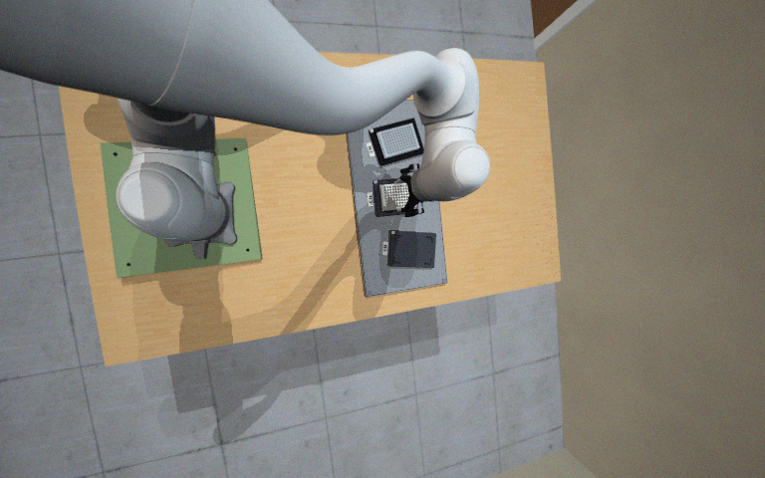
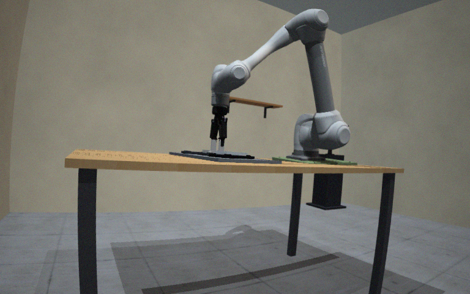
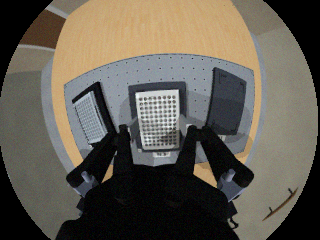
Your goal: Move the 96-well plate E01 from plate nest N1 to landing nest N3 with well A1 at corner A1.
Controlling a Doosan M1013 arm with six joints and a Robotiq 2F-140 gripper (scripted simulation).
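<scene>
Now: the 96-well plate 2 cm below my hand. From my hand the other things lie so: label: 5 cm behind, 17 cm to the right, 4 cm below; then nest: 4 cm below.
</scene>
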